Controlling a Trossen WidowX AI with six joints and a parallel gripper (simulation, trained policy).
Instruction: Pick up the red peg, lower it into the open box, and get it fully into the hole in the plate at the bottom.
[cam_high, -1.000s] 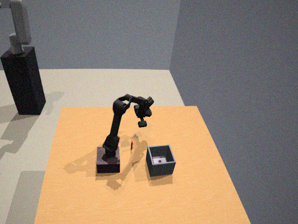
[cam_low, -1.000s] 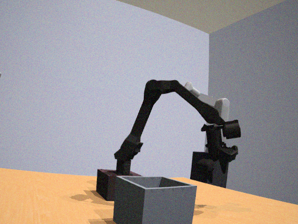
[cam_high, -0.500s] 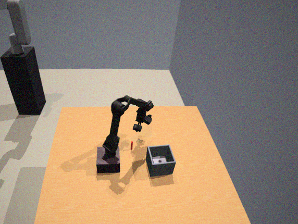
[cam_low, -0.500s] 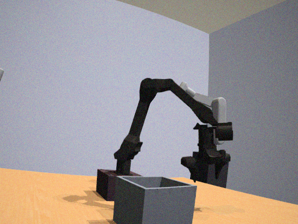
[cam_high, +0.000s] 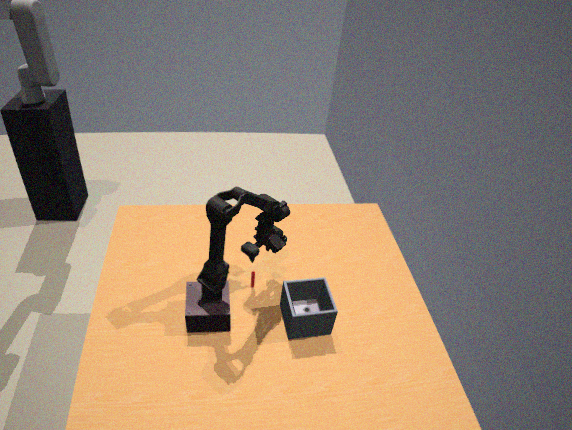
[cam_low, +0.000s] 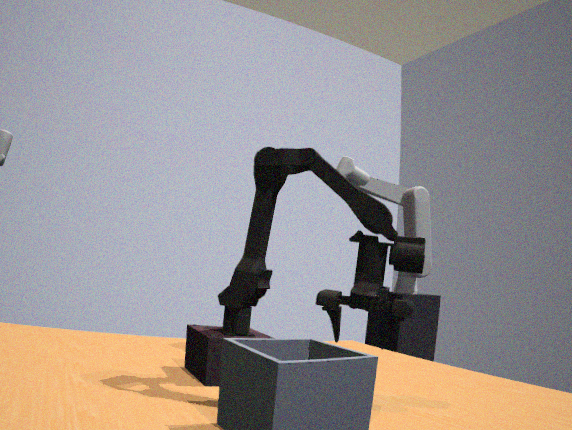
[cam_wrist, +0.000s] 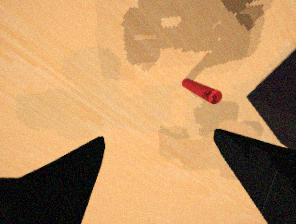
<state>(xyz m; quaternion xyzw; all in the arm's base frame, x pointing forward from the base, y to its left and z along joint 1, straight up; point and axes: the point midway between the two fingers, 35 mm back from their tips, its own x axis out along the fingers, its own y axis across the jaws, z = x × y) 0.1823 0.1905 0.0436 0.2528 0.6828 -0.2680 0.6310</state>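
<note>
The red peg is 3 cm behind my gripper tip, 6 cm to the right of it and 7 cm below it. Also, from my gripper tip: light plate: 16 cm ahead, 22 cm to the right, 6 cm below.
</note>
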